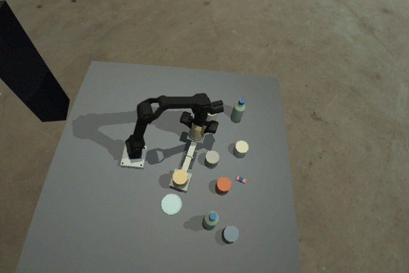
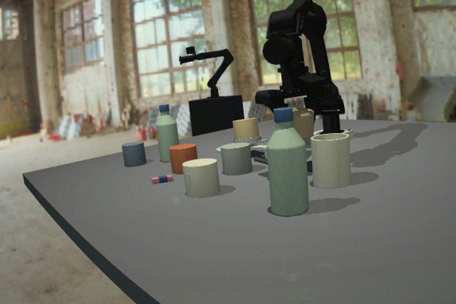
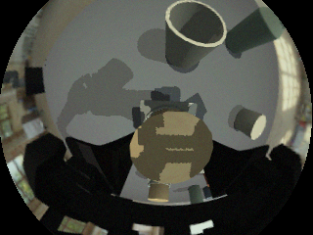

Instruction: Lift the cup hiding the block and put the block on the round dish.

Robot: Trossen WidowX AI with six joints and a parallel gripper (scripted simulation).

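My gripper tip is 20 mm above the grey block and 10 mm to the left of it. Also, from my gripper tip: balance beam: 120 mm to the right, 50 mm below, 50 mm behind; then cream cup: 120 mm to the left, 90 mm ahead, 50 mm below; then grey cylinder: 160 mm to the right, 60 mm ahead, 50 mm below.
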